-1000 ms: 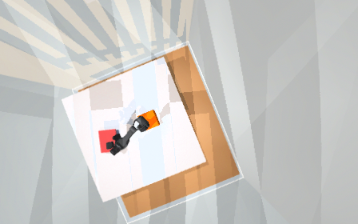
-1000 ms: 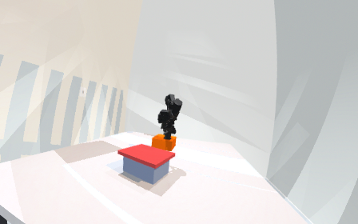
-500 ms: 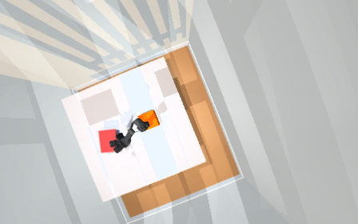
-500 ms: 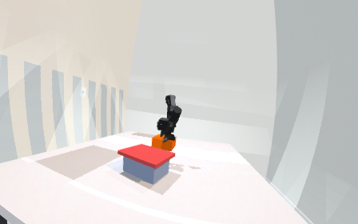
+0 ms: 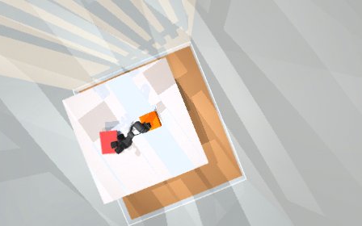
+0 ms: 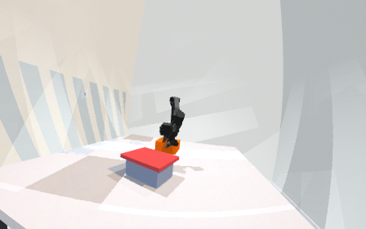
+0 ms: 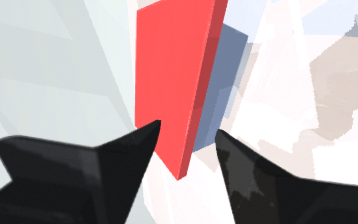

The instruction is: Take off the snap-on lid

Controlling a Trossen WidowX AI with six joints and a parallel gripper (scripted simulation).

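My gripper tip is 110 mm short of the red lid, 30 mm to the left of it and 40 mm above it. The rest, counted from my gripper tip: storage box (110 mm ahead, 30 mm to the right, 90 mm below).
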